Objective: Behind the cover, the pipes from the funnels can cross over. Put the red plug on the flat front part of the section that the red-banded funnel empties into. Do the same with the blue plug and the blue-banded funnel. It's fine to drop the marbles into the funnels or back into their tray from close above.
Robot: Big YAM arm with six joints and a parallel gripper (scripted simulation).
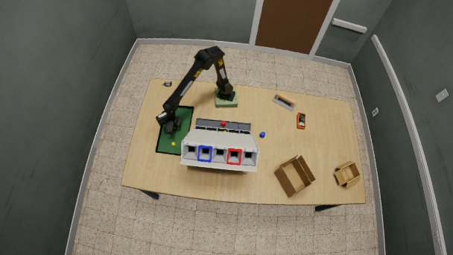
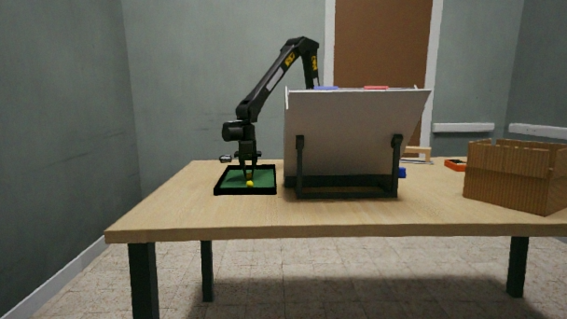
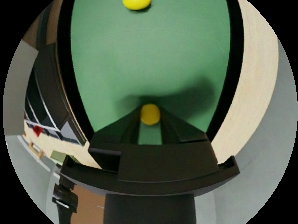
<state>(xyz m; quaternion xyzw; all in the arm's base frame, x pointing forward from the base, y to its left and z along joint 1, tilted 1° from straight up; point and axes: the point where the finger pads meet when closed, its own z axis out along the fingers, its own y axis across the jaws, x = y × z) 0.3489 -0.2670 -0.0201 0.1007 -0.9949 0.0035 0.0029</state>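
The green marble tray is 10 mm below my hand and 10 mm ahead of it. Also, from my hand: cardboard box (860 mm to the left, 130 mm ahead, 50 mm above); dark object (330 mm behind, 220 mm to the right); white cover (350 mm to the left, 190 mm above, 60 mm ahead).
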